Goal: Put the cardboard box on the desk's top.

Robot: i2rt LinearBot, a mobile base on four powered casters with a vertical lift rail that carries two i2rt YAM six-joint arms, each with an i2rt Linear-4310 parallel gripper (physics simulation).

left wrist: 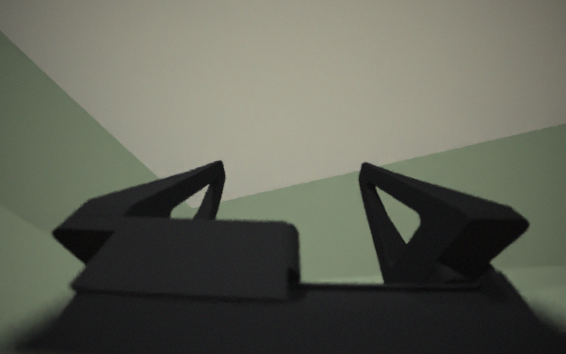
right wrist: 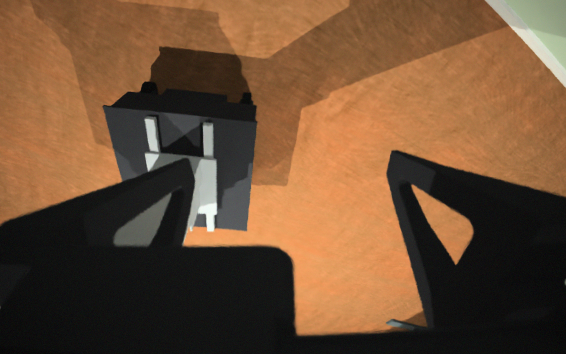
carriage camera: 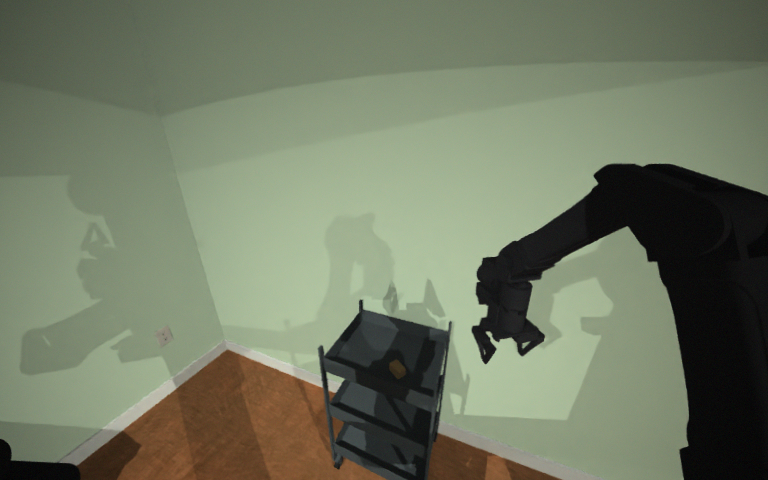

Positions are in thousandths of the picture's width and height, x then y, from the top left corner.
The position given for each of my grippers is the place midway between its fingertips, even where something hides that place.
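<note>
My right gripper (carriage camera: 654, 747), a dark shelf cart (carriage camera: 506, 878). My left gripper (left wrist: 515, 479). Dark shelf cart out of frame in the left wrist view. My right gripper (right wrist: 511, 468). Dark shelf cart out of frame in the right wrist view.
</note>
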